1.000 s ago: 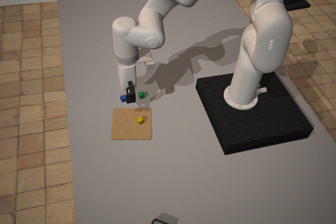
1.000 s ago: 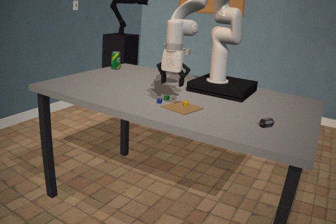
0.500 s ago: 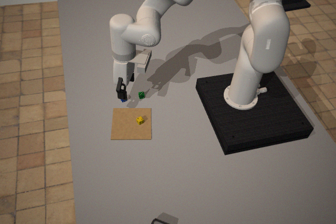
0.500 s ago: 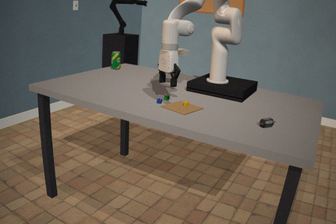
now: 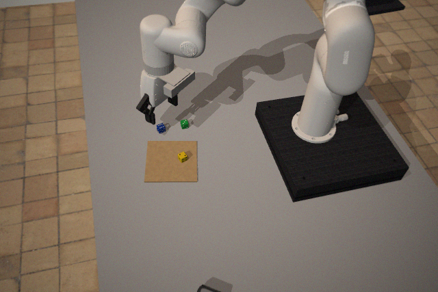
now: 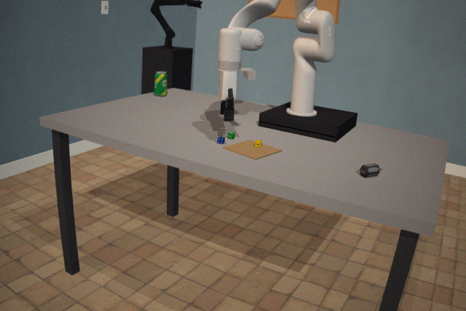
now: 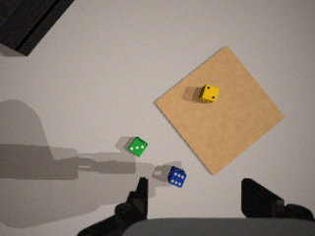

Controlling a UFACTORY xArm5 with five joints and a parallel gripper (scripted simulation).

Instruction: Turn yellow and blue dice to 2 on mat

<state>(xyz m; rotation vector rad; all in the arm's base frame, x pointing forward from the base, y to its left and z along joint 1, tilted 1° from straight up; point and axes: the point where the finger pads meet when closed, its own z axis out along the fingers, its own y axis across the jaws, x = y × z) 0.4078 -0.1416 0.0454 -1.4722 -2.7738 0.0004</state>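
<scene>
My hand is 1 cm to the left of the blue die and 9 cm above it. Round my hand: green die: 7 cm behind, 1 cm to the right, 9 cm below; mat: 10 cm to the left, 10 cm below; yellow die: 3 cm behind, 11 cm to the left, 9 cm below.
</scene>
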